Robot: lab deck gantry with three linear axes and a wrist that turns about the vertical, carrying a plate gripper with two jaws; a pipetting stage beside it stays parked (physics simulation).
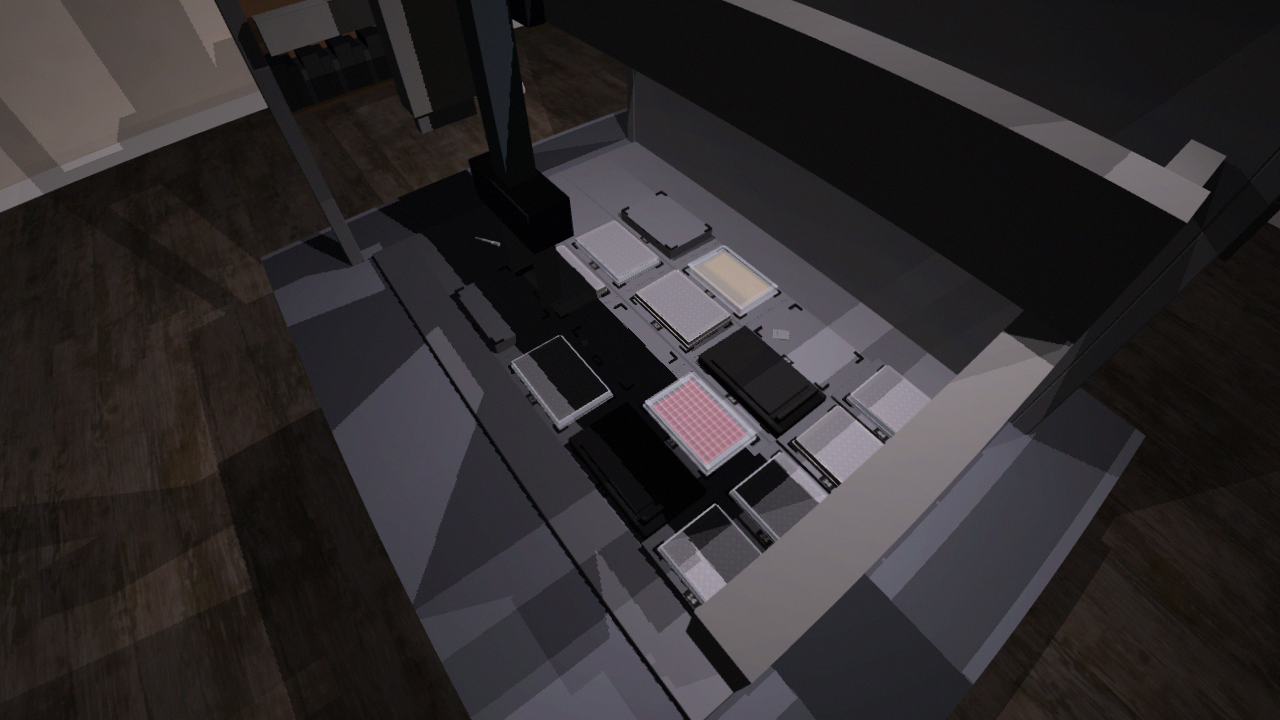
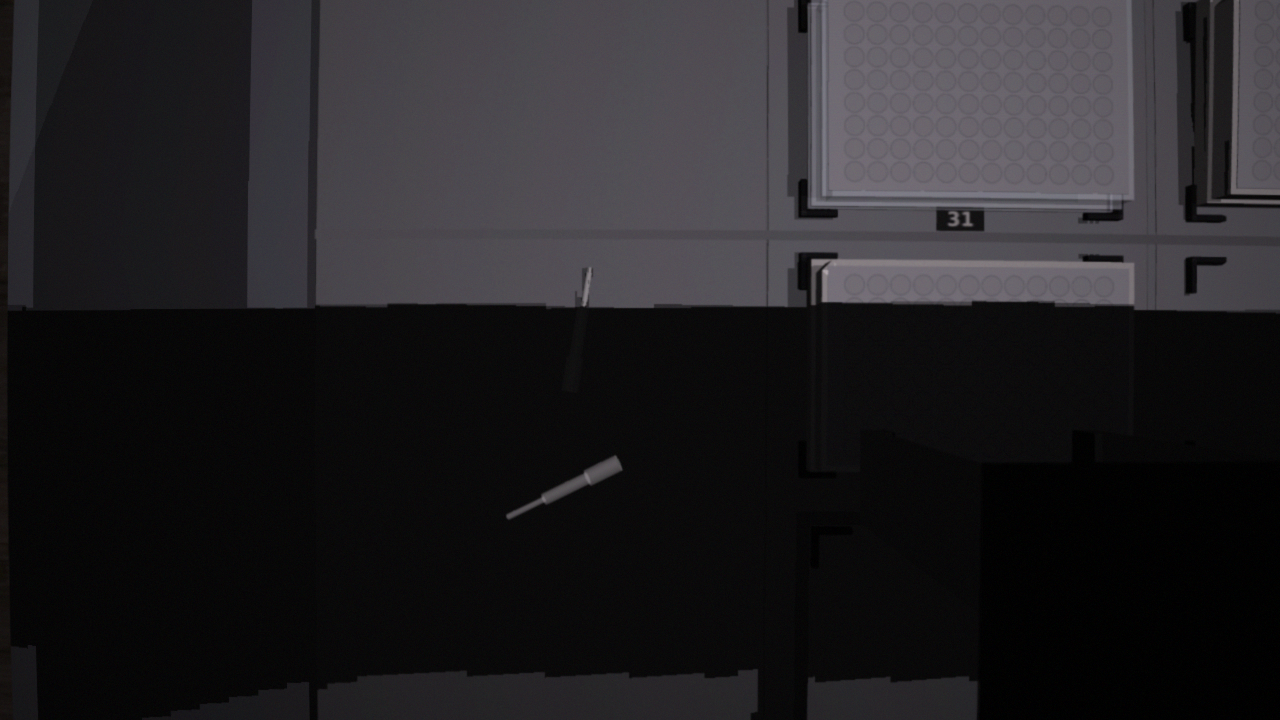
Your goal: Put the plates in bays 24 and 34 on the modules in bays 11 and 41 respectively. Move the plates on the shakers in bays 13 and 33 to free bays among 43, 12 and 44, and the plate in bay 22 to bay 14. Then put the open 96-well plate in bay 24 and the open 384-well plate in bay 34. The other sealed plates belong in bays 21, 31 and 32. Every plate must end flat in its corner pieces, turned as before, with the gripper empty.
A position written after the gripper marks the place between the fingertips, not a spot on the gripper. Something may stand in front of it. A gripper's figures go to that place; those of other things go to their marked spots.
Scene:
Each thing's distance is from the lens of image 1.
gripper (image 1: 537,285): 0.84 m
beige 384-well plate (image 1: 737,284): 0.85 m
wall (image 1: 1150,83): 0.65 m
The marked spots on the wall and the beige 384-well plate are 0.53 m apart.

